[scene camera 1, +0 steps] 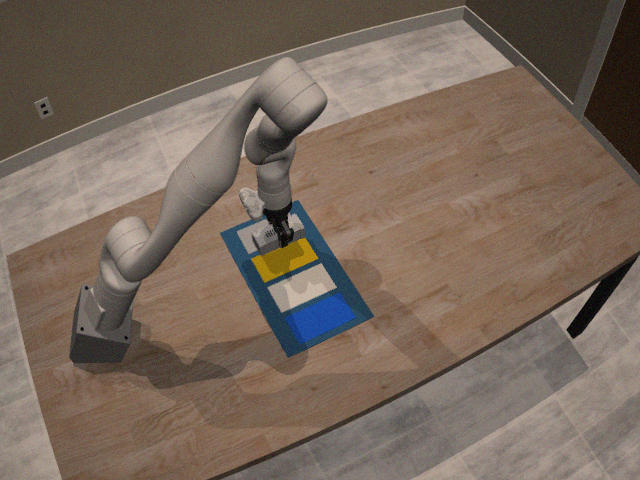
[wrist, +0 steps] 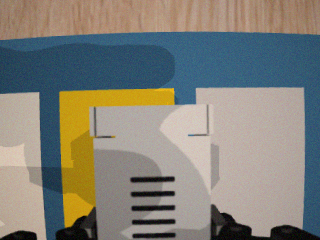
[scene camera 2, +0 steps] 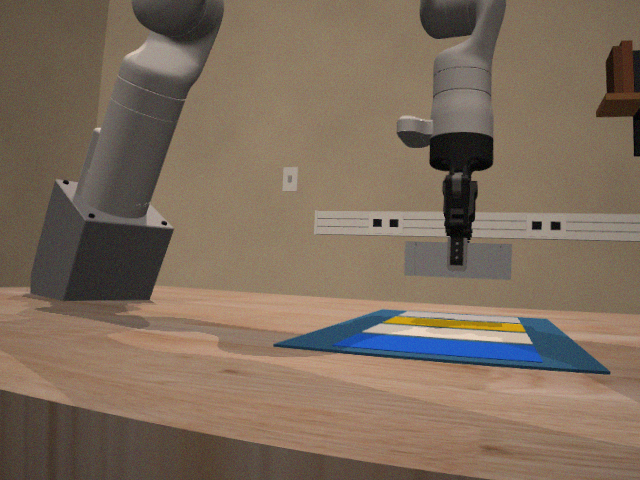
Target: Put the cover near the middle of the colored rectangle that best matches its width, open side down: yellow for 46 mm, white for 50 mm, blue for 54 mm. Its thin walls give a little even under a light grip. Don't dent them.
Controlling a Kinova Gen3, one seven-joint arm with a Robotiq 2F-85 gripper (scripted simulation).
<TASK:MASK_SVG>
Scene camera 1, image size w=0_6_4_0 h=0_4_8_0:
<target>my gripper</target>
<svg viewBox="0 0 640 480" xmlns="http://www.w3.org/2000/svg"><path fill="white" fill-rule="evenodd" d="M292 198L290 203L283 209L263 210L269 225L273 224L274 231L278 235L280 248L288 246L288 242L293 240L294 230L293 228L289 229L288 213L292 208Z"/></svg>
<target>cover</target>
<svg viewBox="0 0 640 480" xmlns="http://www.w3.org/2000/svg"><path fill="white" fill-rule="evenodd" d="M273 224L251 232L253 243L261 257L280 248ZM296 213L288 217L289 229L293 228L294 230L293 240L288 242L288 244L300 240L300 236L301 239L305 238L305 227Z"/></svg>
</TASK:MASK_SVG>
